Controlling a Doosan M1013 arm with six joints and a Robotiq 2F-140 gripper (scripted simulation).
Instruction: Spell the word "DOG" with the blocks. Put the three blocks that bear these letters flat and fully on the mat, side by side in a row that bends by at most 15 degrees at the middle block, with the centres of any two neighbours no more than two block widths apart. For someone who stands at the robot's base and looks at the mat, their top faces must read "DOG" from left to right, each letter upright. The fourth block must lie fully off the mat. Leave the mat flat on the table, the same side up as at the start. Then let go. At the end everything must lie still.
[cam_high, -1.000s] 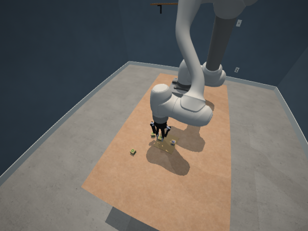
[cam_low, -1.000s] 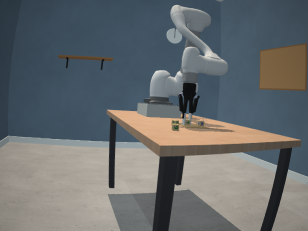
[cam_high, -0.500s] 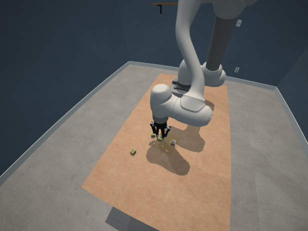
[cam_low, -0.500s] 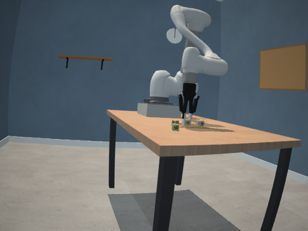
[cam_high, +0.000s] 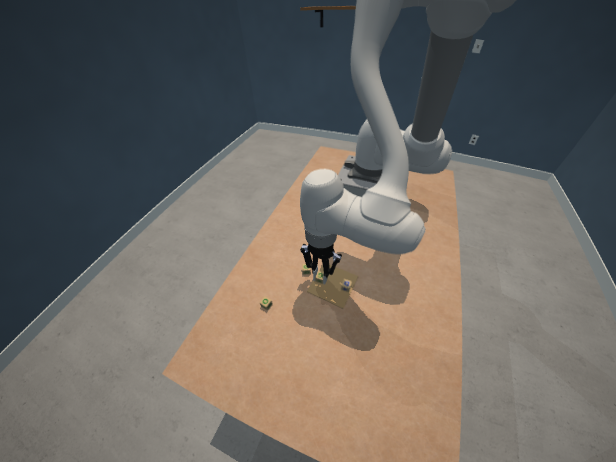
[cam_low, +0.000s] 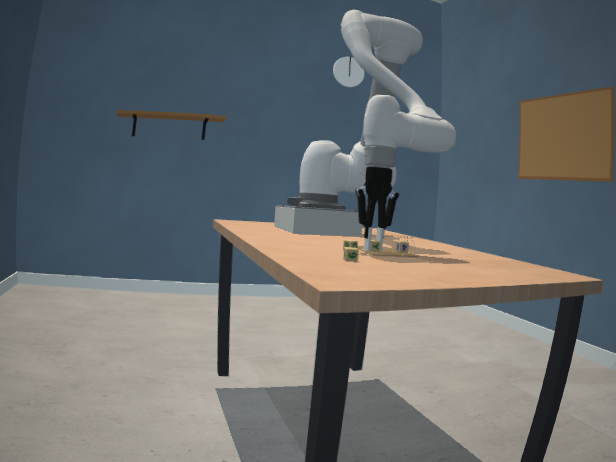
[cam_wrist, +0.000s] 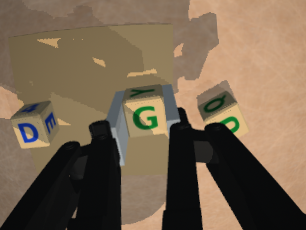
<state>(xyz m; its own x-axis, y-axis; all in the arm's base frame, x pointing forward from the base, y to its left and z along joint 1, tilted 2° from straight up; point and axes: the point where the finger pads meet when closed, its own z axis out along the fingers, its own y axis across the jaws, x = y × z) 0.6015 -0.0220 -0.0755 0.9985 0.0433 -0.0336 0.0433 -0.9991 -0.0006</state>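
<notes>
My hand is 2 cm above the G block. Also, from my hand: D block: 10 cm to the left, 2 cm below; tan mat: 5 cm to the left, 4 cm below.
</notes>
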